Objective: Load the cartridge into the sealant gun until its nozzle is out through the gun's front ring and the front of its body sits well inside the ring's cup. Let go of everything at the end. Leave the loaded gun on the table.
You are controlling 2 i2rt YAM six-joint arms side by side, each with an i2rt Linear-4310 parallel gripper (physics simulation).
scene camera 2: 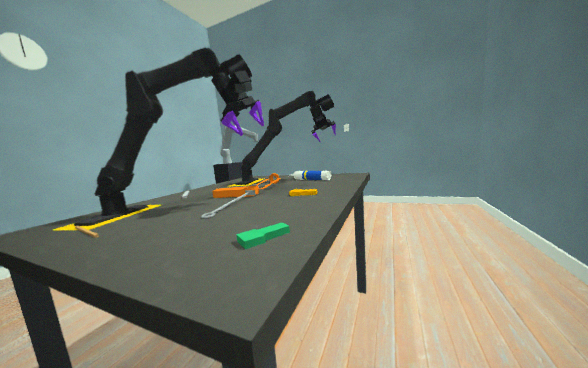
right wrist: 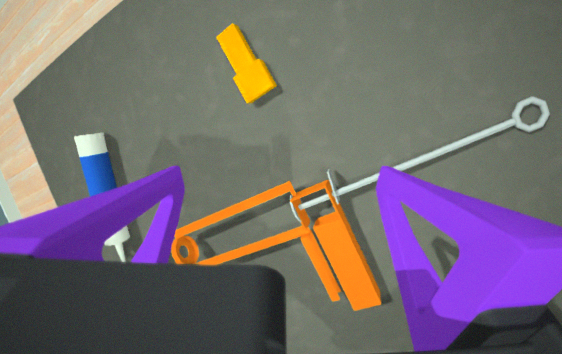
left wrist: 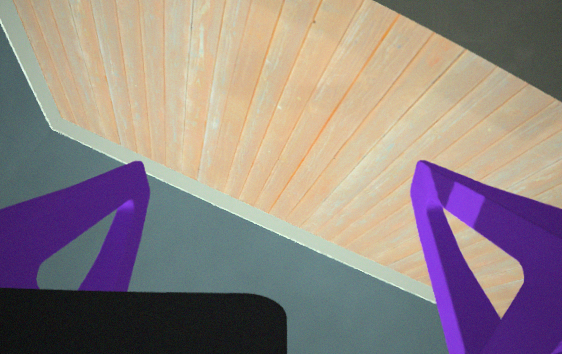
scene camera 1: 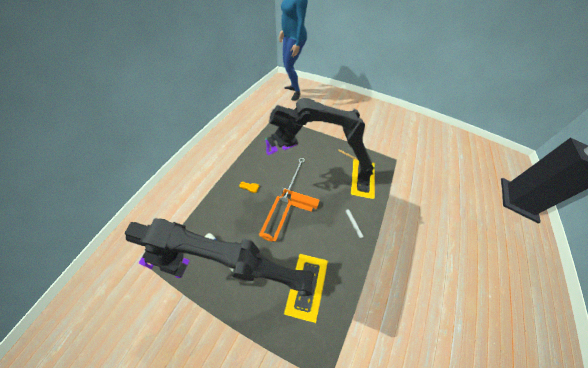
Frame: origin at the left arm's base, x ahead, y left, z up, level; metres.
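Seen in the pictures: left gripper, fingertip midpoint: [scene camera 2: 327, 138] [left wrist: 280, 176] [scene camera 1: 165, 272]; right gripper, fingertip midpoint: [scene camera 2: 253, 130] [right wrist: 280, 177] [scene camera 1: 275, 151]; left arm's base at its link origin: [scene camera 2: 248, 182] [scene camera 1: 307, 286]; right arm's base at its link origin: [scene camera 2: 116, 215] [scene camera 1: 363, 177].
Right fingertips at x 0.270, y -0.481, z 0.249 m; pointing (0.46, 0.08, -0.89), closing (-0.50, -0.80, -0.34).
Note:
Pixels of each thing's top centre, then the offset from my right fingertips to it. "spot": a spot on its surface instead.
- orange sealant gun at a spot on its surface: [right wrist: 347, 265] [scene camera 2: 229, 188] [scene camera 1: 304, 198] spot: dy +0.080, dx -0.165, dz -0.216 m
- blue-and-white cartridge at its top centre: [right wrist: 95, 207] [scene camera 1: 224, 255] [scene camera 2: 307, 170] dy +0.458, dx +0.105, dz -0.200 m
- yellow-orange block at its top centre: [right wrist: 241, 62] [scene camera 2: 303, 190] [scene camera 1: 248, 186] dy +0.072, dx +0.146, dz -0.234 m
- green block at its top centre: [scene camera 2: 264, 230] dy -0.328, dx +0.135, dz -0.234 m
- white stick at its top centre: [scene camera 1: 354, 223] [scene camera 2: 185, 193] dy +0.142, dx -0.432, dz -0.238 m
- thin tan stick at its top centre: [scene camera 2: 85, 230] [scene camera 1: 350, 155] dy -0.306, dx -0.373, dz -0.242 m
The orange sealant gun [scene camera 1: 304, 201] [scene camera 2: 229, 192] [right wrist: 347, 265] lies on its side on the table. Its open front ring [scene camera 1: 268, 237] [scene camera 2: 274, 176] [right wrist: 195, 249] is empty, and its grey rod [scene camera 1: 296, 175] [scene camera 2: 227, 205] [right wrist: 450, 148] sticks out behind. The blue-and-white cartridge [scene camera 1: 210, 236] [scene camera 2: 314, 175] [right wrist: 98, 172] lies apart from the gun; the left arm mostly hides it in scene camera 1. My left gripper [scene camera 1: 164, 270] [scene camera 2: 327, 138] [left wrist: 280, 176] is open and empty, high up near the table's edge. My right gripper [scene camera 1: 280, 151] [scene camera 2: 252, 130] [right wrist: 280, 177] is open and empty, high above the table.
A yellow-orange block [scene camera 1: 249, 187] [scene camera 2: 303, 192] [right wrist: 254, 81] lies beside the gun. A green block [scene camera 2: 262, 236] lies near the table edge. A white stick [scene camera 1: 354, 223] [scene camera 2: 185, 194] lies between the arm bases. A thin tan stick [scene camera 1: 346, 153] [scene camera 2: 87, 231] lies by the right arm's base.

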